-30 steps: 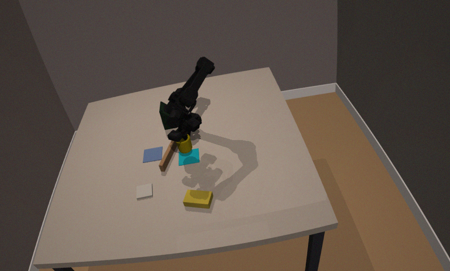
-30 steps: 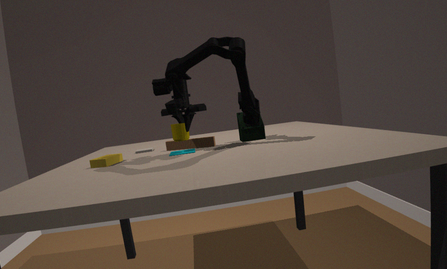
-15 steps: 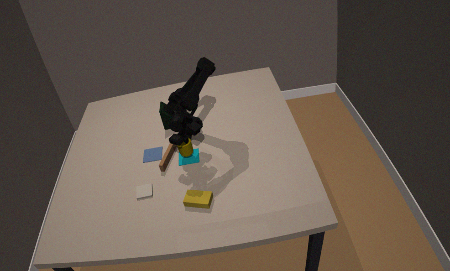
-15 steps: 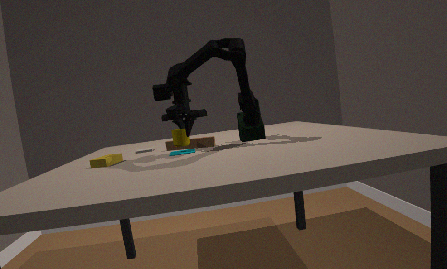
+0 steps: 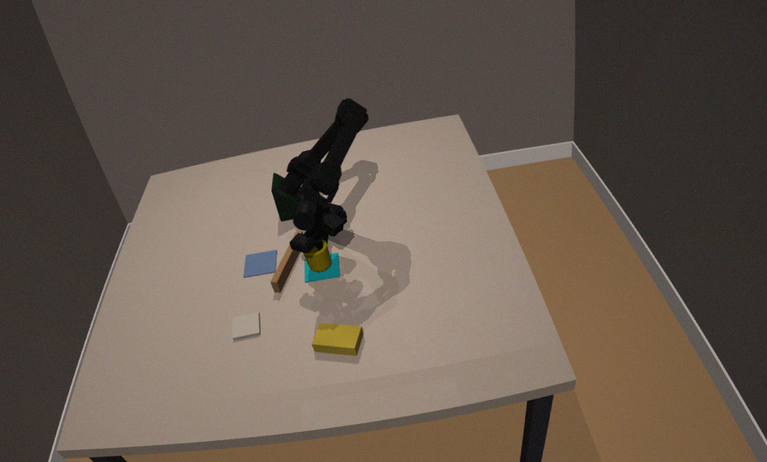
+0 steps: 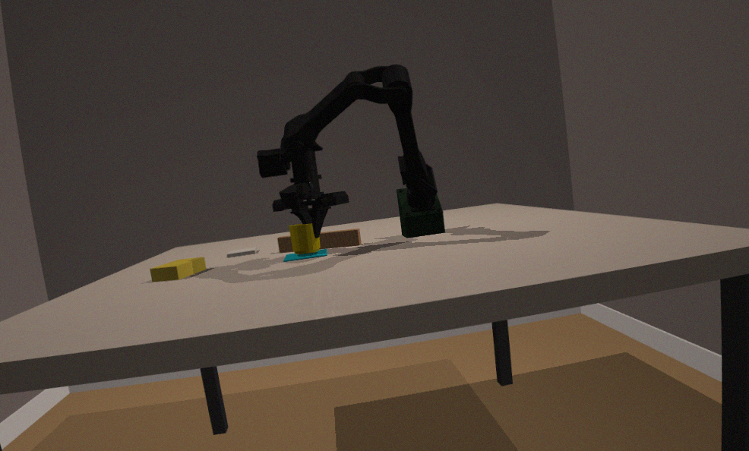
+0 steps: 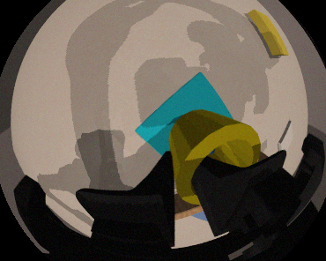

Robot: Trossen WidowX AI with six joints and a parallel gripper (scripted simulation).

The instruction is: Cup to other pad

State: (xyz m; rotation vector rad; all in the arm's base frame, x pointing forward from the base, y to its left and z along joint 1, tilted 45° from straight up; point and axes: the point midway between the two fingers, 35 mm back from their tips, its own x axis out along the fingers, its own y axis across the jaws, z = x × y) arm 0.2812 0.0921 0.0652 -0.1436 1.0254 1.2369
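Now: the yellow cup 20 mm to the right of my gripper tip and 20 mm ahead of it. The rest, counted from my gripper tip: cyan pad: 50 mm below, 30 mm ahead, 10 mm to the right; wooden bar: 110 mm to the right, 30 mm below; marble: 30 mm to the right, 20 mm below, 20 mm ahead.
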